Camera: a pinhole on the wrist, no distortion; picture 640 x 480 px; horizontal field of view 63.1 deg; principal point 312.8 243.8 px. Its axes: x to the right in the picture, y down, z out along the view. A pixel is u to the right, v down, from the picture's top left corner.
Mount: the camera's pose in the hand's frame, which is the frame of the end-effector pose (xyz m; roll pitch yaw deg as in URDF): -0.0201 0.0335 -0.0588 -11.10 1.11 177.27
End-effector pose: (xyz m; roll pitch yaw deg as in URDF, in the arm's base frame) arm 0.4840 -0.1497 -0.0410 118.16 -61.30 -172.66
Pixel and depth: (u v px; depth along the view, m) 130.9 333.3 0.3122
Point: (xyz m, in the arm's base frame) 0.2625 -0.0055 -0.0627
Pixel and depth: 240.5 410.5 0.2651
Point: 0.3121 -0.0554 -0.1215
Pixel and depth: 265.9 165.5 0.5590
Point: 0.2148 0.2692 -0.1373
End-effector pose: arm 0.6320 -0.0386 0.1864 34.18 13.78 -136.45
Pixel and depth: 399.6 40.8 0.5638
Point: 0.5021 0.0865 0.7241
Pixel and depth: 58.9 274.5 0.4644
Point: 0.2434 0.0050 0.4082
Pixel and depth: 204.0 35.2 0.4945
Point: 0.3907 -0.0524 0.6125
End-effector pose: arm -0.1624 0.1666 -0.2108 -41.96 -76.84 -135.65
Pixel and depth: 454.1 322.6 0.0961
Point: -0.1225 0.1733 -0.2538
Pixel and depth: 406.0 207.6 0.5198
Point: 0.3063 0.2253 -0.2523
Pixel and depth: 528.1 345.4 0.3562
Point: 0.1321 0.2974 -0.3251
